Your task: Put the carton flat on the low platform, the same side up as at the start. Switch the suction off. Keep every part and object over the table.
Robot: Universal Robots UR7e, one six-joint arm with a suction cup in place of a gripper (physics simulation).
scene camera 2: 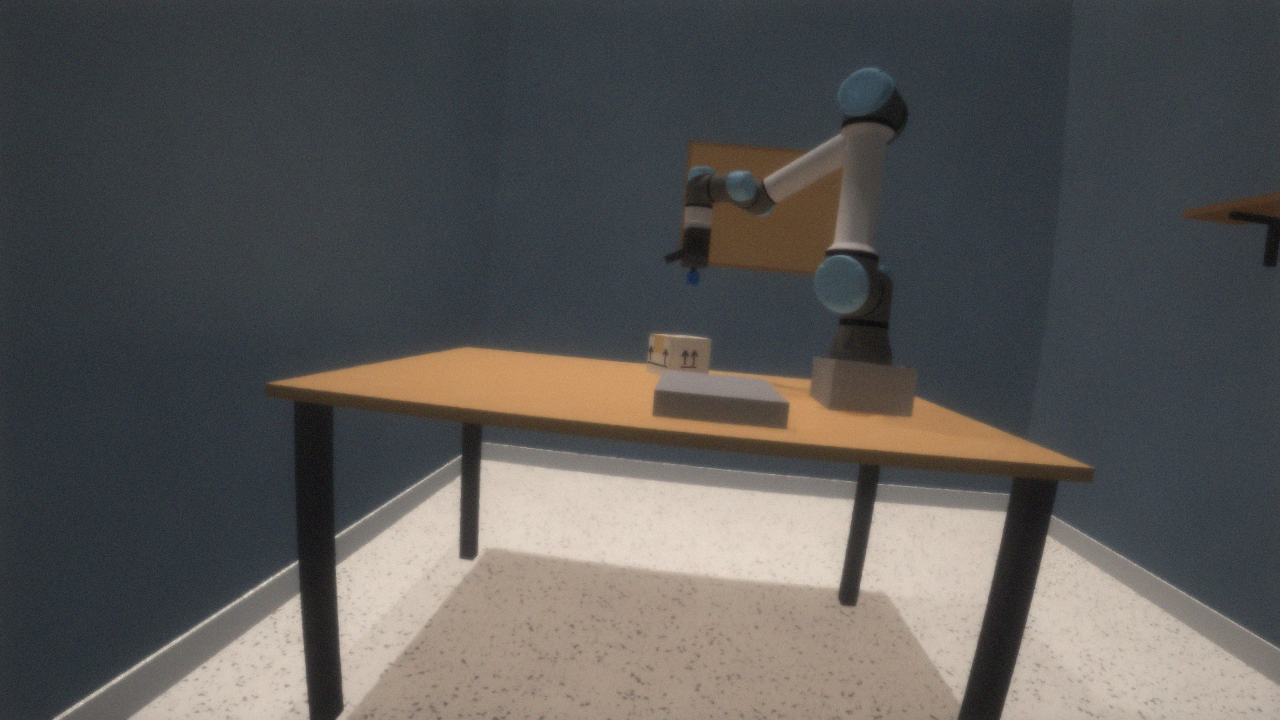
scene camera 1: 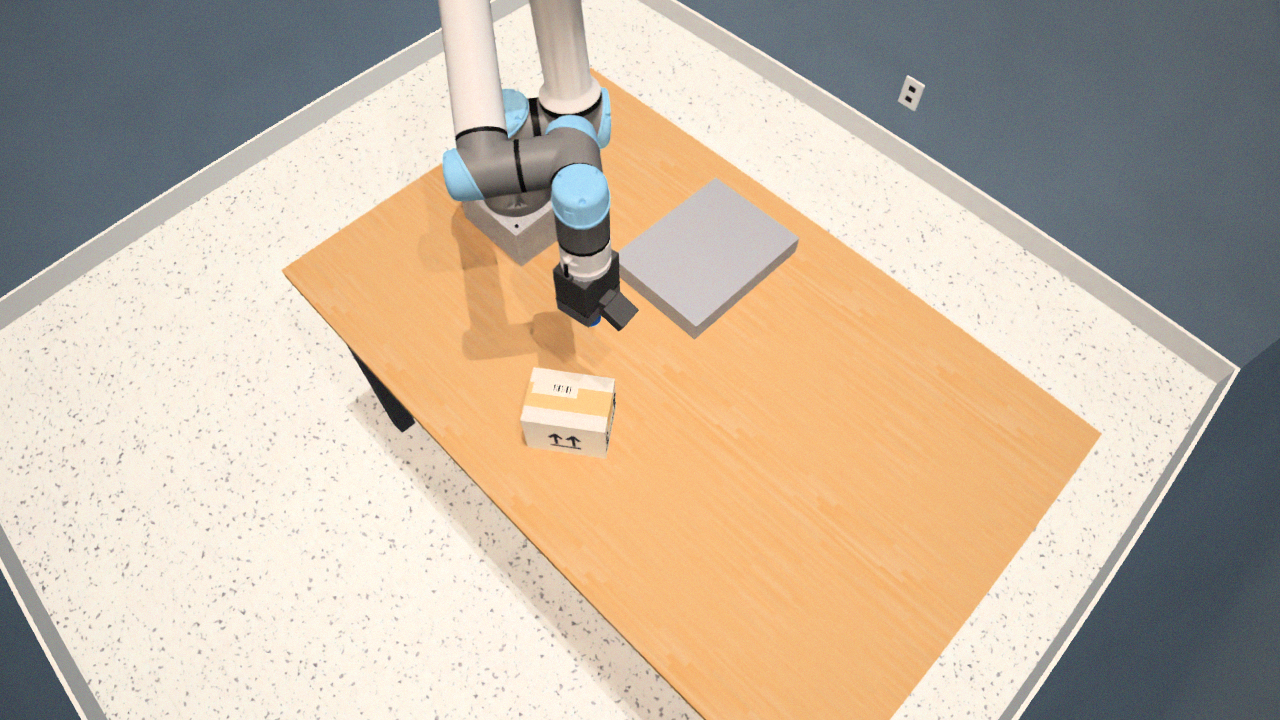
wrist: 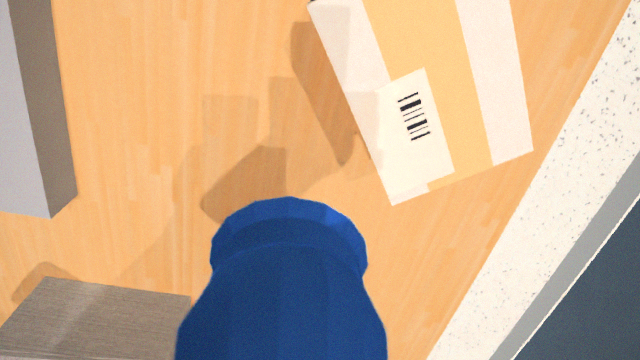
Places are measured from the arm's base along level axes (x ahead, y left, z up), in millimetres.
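Pixels of known places: end effector, tool point: (scene camera 2: 692, 284) (wrist: 289, 264); arm's base, origin of the base link: (scene camera 2: 859, 361).
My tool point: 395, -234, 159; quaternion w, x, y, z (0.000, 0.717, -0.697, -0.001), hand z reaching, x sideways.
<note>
Ahead of a thing's pixels: the offset from my tool point to its top centre, as dx, dy, dz. Level surfaces: height alone.
The white carton @(+9, -83, -151) (scene camera 1: 570, 402) (scene camera 2: 687, 355) (wrist: 430, 90) with an orange tape band stands flat on the table, its barcode label on top and the arrows on its sides pointing up. The low grey platform @(-18, +389, -217) (scene camera 1: 711, 255) (scene camera 2: 720, 400) (wrist: 25, 150) lies on the table, apart from the carton. My suction gripper (scene camera 1: 593, 320) (scene camera 2: 692, 278) (wrist: 289, 220) has a blue cup that points down. It hangs above the table with nothing on it, higher than the carton and off to its side, between the carton and the robot base. The suction is off.
The robot's grey base block (scene camera 1: 523, 237) (scene camera 2: 863, 386) (wrist: 100, 315) stands on the wooden table @(dz -265) (scene camera 1: 805, 447) (scene camera 2: 501, 385) (wrist: 125, 100). In scene camera 1 the carton stands near the table's lower left edge. The gripper's shadow falls on the table beside the carton.
</note>
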